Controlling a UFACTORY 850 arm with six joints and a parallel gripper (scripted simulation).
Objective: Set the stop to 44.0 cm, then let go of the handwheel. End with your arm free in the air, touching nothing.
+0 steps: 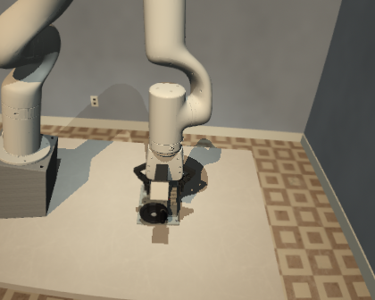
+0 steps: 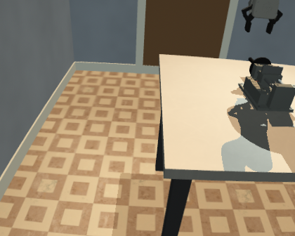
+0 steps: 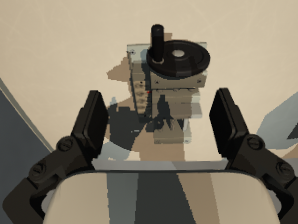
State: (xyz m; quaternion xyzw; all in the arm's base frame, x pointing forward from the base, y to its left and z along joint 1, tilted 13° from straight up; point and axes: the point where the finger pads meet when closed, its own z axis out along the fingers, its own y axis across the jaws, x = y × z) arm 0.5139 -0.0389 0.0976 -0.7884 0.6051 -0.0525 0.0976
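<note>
My gripper is now 13 cm above the handwheel handle, 1 cm to the right of it and 1 cm past it. From my hand the other things lie so: black handwheel 13 cm below, 2 cm to the left, 2 cm behind.
</note>
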